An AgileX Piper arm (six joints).
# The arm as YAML. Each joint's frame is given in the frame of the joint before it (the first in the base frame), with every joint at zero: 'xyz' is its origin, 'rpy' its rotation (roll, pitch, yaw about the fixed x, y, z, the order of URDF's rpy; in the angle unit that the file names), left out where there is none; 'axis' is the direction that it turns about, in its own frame. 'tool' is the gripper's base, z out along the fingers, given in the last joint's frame.
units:
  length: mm
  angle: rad
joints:
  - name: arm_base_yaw
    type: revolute
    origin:
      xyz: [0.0, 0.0, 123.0]
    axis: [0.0, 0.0, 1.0]
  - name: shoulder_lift
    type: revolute
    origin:
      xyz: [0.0, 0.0, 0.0]
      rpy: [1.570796, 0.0, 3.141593]
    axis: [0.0, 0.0, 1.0]
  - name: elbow
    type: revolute
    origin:
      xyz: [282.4, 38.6, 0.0]
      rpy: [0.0, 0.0, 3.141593]
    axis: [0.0, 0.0, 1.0]
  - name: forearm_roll
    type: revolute
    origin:
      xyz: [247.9, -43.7, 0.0]
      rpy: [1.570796, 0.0, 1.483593]
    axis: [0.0, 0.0, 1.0]
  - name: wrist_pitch
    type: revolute
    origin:
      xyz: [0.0, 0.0, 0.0]
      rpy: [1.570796, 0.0, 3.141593]
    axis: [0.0, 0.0, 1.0]
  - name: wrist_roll
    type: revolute
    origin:
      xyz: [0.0, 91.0, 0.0]
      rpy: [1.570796, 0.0, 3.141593]
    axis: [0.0, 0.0, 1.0]
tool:
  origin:
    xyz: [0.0, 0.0, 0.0]
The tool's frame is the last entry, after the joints.
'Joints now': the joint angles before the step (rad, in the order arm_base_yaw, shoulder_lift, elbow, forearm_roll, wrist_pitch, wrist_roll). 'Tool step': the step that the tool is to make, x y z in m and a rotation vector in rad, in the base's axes. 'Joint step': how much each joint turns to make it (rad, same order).
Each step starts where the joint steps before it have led.
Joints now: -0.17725 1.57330 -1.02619 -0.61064 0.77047 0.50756
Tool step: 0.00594 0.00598 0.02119 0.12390 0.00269 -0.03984
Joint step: -0.00423 -0.00190 -0.10638 0.19837 0.10849 -0.10654
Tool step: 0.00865 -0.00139 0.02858 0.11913 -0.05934 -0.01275
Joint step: -0.03392 -0.00002 -0.12291 0.18073 0.06554 -0.10360
